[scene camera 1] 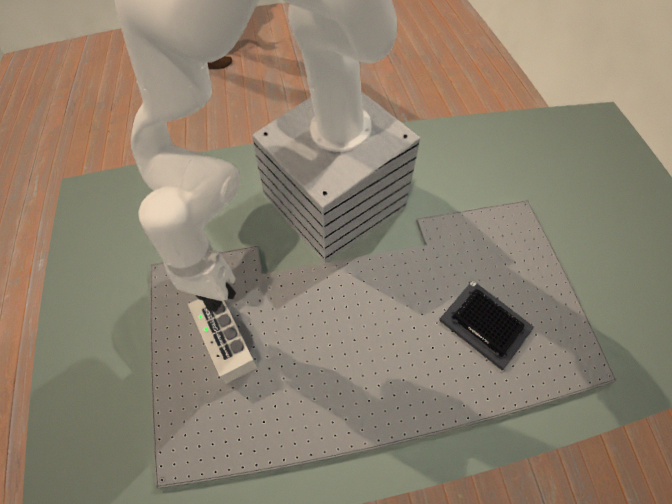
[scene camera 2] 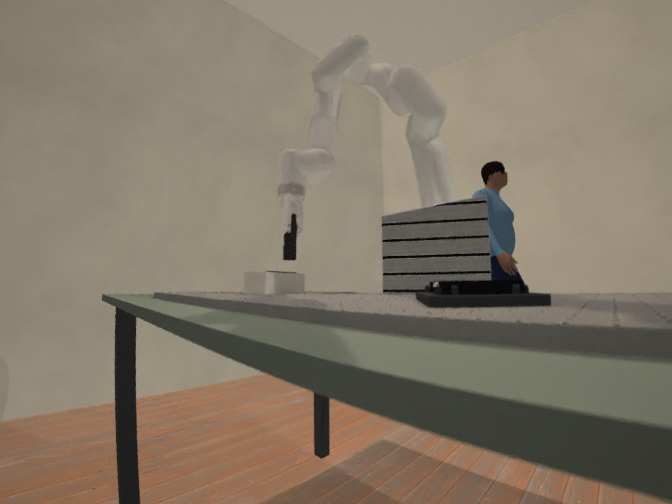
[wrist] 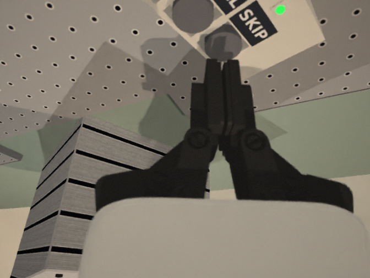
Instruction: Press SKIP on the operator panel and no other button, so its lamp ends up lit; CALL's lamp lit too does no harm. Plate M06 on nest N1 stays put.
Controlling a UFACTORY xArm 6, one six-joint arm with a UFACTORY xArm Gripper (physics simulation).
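Observation:
The white operator panel (scene camera 1: 236, 371) (scene camera 2: 284, 283) stands on the left of the perforated board. In the wrist view the green SKIP lamp (wrist: 280, 10) is lit beside the SKIP label (wrist: 256, 26). In scene camera 1 the SKIP lamp (scene camera 1: 200, 316) and the CALL lamp (scene camera 1: 206, 329) glow green; the two other lamps are dark. My gripper (scene camera 1: 213, 307) (scene camera 2: 289, 259) (wrist: 218, 77) is shut and empty, its tips a little above the panel's SKIP end, by the round SKIP button (wrist: 223, 43). Black plate M06 (scene camera 1: 488, 322) (scene camera 2: 477, 286) sits flat on nest N1 (scene camera 1: 502, 362) (scene camera 2: 488, 300).
The perforated board (scene camera 1: 325, 401) lies on the green table (scene camera 1: 97, 227). The grey ribbed arm pedestal (scene camera 1: 325, 217) (scene camera 2: 434, 246) (wrist: 65, 200) stands behind the board, between panel and nest. A person in blue (scene camera 2: 500, 222) stands beyond the table.

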